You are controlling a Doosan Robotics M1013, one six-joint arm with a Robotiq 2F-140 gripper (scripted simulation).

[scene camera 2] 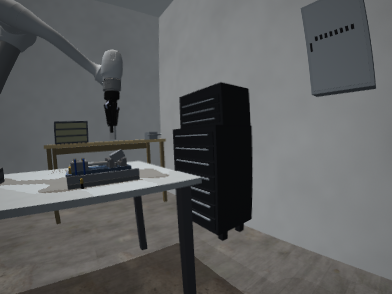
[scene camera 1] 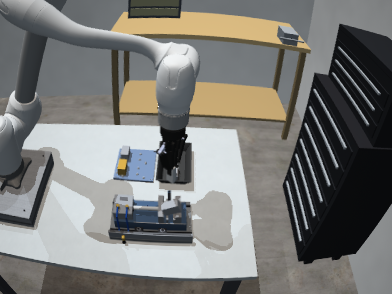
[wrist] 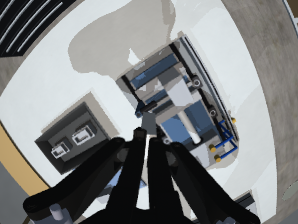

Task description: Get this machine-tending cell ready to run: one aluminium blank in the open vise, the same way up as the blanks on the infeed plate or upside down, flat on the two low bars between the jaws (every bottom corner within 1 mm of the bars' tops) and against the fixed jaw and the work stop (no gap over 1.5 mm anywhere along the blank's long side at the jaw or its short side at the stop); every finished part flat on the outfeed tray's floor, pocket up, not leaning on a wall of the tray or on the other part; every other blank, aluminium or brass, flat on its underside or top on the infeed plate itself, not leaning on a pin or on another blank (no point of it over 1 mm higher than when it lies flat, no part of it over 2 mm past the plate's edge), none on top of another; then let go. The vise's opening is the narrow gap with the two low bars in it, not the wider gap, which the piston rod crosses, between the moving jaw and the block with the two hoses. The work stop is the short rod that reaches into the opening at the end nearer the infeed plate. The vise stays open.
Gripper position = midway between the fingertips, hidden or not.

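Observation:
Gripper (scene camera 1: 171, 180), also (wrist: 148, 121). Vise (wrist: 197, 114). Hose block (wrist: 206, 157).

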